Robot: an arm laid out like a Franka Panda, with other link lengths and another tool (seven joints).
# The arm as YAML. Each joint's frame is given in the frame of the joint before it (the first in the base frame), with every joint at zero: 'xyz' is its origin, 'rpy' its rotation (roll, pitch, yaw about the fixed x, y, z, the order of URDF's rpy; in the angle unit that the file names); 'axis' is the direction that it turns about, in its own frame. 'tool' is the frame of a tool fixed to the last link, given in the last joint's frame.
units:
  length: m
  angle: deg
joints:
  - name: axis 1
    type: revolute
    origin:
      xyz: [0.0, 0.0, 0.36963]
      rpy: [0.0, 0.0, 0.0]
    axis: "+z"
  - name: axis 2
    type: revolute
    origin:
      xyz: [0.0, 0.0, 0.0]
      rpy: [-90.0, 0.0, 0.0]
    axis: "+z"
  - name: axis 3
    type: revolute
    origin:
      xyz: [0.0, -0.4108, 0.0]
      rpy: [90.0, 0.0, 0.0]
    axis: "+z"
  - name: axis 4
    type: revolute
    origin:
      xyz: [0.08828, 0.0, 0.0]
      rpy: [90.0, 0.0, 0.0]
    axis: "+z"
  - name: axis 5
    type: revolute
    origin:
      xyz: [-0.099, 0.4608, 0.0]
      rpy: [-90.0, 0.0, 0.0]
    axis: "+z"
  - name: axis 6
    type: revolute
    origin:
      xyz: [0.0, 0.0, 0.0]
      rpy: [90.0, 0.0, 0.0]
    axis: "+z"
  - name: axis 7
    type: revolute
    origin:
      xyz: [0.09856, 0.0, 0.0]
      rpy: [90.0, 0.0, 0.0]
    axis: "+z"
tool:
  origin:
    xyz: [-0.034, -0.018, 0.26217]
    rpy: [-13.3, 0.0, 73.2]
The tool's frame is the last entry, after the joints.
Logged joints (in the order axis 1, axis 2, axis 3, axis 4, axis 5, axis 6, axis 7), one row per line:
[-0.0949, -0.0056, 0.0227, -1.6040, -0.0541, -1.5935, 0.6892]
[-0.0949, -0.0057, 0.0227, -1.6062, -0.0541, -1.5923, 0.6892]
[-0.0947, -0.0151, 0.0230, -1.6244, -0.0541, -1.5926, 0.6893]
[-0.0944, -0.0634, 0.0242, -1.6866, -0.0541, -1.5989, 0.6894]
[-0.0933, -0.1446, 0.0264, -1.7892, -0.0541, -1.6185, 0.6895]
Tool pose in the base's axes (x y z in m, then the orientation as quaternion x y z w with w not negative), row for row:
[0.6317, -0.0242, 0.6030, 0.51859, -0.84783, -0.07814, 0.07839]
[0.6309, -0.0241, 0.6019, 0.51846, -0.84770, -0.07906, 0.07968]
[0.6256, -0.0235, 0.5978, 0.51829, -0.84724, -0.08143, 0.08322]
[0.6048, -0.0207, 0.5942, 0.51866, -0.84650, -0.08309, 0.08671]
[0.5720, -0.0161, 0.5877, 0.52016, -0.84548, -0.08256, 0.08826]
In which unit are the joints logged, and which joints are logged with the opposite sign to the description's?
The joints are logged in radians. Opposite sign: axis 6.
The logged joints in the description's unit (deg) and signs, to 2 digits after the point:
[-5.44, -0.32, 1.30, -91.90, -3.10, 91.30, 39.49]
[-5.44, -0.33, 1.30, -92.03, -3.10, 91.23, 39.49]
[-5.43, -0.87, 1.32, -93.07, -3.10, 91.25, 39.49]
[-5.41, -3.63, 1.39, -96.64, -3.10, 91.61, 39.50]
[-5.35, -8.28, 1.51, -102.51, -3.10, 92.73, 39.51]

